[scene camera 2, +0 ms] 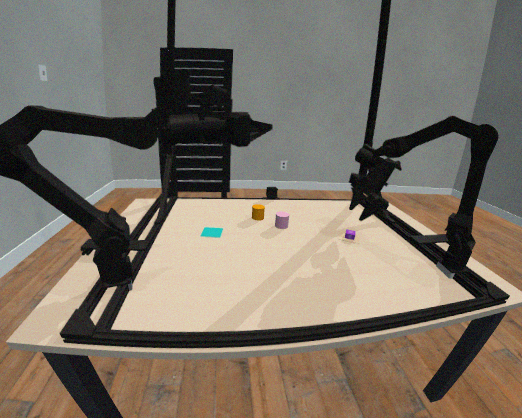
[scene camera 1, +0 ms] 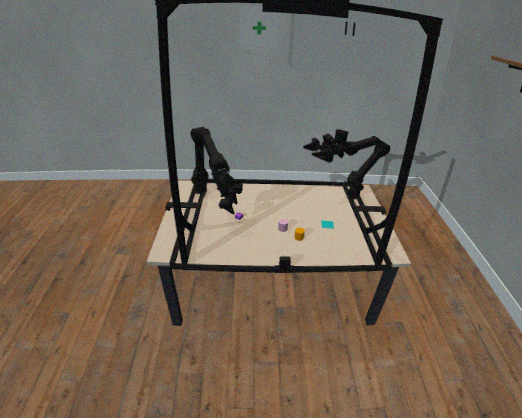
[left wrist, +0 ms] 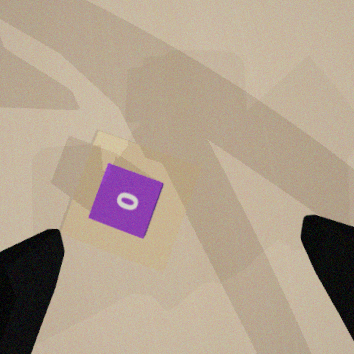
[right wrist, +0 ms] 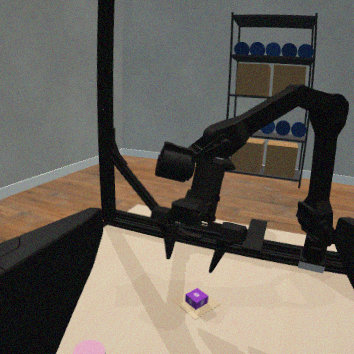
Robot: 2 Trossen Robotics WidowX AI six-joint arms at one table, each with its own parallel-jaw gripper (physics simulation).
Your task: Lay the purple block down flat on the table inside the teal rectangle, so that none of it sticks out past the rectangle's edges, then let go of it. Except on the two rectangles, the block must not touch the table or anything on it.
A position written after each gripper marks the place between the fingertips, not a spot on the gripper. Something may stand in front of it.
The left gripper (scene camera 2: pixel 354 214) is open, with nothing in its grasp. Also in view: a purple block (left wrist: pixel 125 200). The right gripper (scene camera 2: pixel 262 125) is open and holds nothing.
